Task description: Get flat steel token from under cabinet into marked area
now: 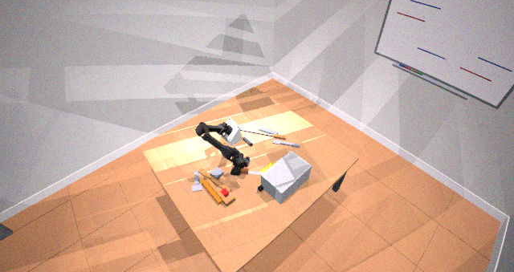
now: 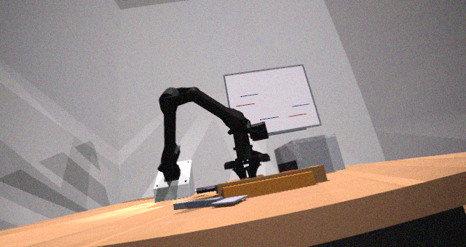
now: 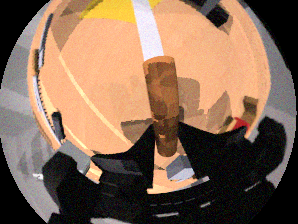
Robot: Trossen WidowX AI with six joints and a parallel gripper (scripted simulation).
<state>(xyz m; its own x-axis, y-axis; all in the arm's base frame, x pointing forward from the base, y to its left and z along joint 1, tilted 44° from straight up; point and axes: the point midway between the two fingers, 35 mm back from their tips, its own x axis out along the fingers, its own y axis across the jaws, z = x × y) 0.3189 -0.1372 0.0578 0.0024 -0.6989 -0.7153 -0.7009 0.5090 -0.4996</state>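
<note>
The grey block lies 140 mm to the right of my gripper tip, 70 mm behind it and 10 mm above it. Round my gripper tip: orange bar 250 mm to the right, 30 mm ahead, 10 mm above; thin wooden stick 180 mm to the right, 40 mm behind; red block 180 mm to the right, 100 mm ahead, 10 mm above.
</note>
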